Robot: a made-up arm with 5 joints.
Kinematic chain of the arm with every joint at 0, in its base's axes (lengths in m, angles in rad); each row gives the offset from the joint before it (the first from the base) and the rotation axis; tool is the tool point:
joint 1: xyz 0 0 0.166 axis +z
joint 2: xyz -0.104 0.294 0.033 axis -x
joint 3: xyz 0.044 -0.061 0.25 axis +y
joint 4: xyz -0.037 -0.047 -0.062 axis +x
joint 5: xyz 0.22 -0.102 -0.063 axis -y
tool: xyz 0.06 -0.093 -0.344
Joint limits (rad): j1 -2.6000..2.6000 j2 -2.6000..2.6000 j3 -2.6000..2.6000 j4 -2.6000..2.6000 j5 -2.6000..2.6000
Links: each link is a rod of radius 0.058 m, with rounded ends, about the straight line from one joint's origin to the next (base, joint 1, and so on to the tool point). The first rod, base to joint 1, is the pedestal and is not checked.
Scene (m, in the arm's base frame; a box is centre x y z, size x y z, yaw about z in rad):
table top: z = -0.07
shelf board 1: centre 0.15 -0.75 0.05 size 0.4 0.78 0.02 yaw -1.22
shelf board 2: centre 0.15 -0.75 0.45 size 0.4 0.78 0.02 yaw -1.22
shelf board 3: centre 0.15 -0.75 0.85 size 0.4 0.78 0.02 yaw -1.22
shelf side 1: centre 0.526 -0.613 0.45 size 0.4 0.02 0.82 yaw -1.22
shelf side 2: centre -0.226 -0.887 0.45 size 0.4 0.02 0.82 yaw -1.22
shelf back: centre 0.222 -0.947 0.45 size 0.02 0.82 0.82 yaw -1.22
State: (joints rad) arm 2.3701 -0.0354 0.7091 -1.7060 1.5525
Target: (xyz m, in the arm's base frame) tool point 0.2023 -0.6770 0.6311
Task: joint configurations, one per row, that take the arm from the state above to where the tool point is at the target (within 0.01 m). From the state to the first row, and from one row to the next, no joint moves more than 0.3 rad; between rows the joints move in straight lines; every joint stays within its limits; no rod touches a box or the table.
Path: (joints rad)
1: 2.3462 0.0385 0.4257 -1.7313 1.3647
2: 2.3222 0.1124 0.1423 -1.7565 1.1770
3: 2.2983 0.1863 -0.1411 -1.7818 0.9892
4: 2.2744 0.2602 -0.4244 -1.8070 0.8015
5: 2.2504 0.3341 -0.7078 -1.8323 0.6137
6: 2.2265 0.4080 -0.9912 -1.8575 0.4259
7: 2.2026 0.4819 -1.2746 -1.8828 0.2382
8: 2.1787 0.5558 -1.5580 -1.9080 0.0504
9: 2.1547 0.6297 -1.8414 -1.9333 -0.1373
10: 2.1308 0.7036 -2.1248 -1.9585 -0.3251
11: 2.2872 0.6933 -2.0731 -2.1724 -0.0914
12: 2.4436 0.6829 -2.0215 -2.3862 0.1422
13: 2.6000 0.6726 -1.9698 -2.6000 0.3759

